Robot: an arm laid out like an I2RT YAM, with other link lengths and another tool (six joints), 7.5 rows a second.
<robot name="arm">
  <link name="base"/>
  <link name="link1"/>
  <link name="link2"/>
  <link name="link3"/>
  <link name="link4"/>
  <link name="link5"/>
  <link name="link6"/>
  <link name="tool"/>
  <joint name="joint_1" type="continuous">
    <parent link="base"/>
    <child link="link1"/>
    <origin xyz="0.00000 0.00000 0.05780"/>
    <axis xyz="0 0 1"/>
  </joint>
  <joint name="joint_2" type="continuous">
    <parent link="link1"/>
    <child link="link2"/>
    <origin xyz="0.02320 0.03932 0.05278"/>
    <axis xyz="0 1 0"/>
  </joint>
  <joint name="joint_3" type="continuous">
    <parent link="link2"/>
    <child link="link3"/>
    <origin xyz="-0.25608 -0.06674 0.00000"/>
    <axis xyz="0 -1 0"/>
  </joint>
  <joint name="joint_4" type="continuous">
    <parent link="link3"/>
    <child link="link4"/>
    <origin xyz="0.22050 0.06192 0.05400"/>
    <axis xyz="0 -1 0"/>
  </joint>
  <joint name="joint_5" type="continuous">
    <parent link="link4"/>
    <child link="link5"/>
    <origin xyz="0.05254 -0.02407 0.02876"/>
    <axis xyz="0 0 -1"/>
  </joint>
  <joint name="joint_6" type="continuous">
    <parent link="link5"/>
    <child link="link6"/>
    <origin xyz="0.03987 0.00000 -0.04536"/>
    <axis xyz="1 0 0"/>
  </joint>
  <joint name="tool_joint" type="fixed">
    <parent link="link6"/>
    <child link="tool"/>
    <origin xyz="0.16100 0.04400 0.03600" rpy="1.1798 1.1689 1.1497"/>
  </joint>
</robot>
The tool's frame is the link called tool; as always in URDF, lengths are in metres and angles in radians. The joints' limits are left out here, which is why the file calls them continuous.
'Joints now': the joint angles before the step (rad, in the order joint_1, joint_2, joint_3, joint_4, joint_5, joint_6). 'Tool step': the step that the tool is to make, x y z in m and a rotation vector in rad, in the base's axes. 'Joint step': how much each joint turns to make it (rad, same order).
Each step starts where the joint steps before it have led.
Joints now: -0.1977, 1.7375, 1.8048, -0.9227, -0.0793, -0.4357
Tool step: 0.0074, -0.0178, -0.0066, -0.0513, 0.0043, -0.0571
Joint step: -0.0025, 0.0195, 0.0036, 0.0222, 0.0744, 0.0075
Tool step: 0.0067, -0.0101, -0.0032, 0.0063, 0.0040, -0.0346
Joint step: -0.0137, 0.0289, 0.0236, 0.0001, 0.0098, 0.0193
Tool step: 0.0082, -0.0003, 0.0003, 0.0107, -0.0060, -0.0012
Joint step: -0.0001, 0.0304, 0.0342, -0.0003, -0.0081, 0.0085
